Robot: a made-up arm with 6 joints.
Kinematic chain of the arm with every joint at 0, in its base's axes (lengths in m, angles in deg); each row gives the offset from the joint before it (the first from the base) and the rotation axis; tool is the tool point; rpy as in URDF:
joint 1: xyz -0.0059 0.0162 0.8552 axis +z
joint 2: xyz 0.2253 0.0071 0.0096 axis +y
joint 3: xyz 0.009 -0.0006 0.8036 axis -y
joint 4: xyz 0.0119 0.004 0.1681 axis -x
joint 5: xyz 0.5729 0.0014 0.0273 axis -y
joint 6: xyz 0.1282 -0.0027 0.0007 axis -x
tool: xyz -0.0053 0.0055 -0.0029 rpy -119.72 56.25 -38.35
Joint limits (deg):
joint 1: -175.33..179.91
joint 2: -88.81..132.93
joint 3: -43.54..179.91
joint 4: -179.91..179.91
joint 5: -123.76..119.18
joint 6: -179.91..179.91
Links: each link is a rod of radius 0.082 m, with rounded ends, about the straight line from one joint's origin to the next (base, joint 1, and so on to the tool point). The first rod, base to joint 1, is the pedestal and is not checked.
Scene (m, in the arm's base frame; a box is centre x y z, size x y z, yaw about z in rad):
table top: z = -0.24
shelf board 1: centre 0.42 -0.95 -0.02 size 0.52 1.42 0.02 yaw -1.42
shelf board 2: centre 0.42 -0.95 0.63 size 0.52 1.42 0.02 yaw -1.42
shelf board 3: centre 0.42 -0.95 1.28 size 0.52 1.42 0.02 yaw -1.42
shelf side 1: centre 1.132 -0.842 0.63 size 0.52 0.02 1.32 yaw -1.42
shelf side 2: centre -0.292 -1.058 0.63 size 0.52 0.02 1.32 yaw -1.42
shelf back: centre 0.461 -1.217 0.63 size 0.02 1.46 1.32 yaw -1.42
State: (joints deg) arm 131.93 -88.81 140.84 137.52 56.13 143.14
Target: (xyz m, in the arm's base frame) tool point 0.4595 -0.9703 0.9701
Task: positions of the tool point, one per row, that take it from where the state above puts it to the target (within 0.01 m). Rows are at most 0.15 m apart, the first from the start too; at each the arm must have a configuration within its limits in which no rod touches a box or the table.
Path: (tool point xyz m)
1: 0.5556 -0.6204 0.3247
2: 0.5351 -0.4912 0.3244
3: 0.4888 -0.3729 0.3420
4: 0.4987 -0.4237 0.4817
5: 0.4843 -0.4522 0.6182
6: 0.4537 -0.4572 0.7462
7: 0.4147 -0.4407 0.8631
8: 0.3738 -0.4065 0.9701
9: 0.4220 -0.5305 0.9624
10: 0.4552 -0.6532 0.9625
11: 0.4728 -0.7694 0.9669
12: 0.4743 -0.8756 0.9709
13: 0.4595 -0.9703 0.9701

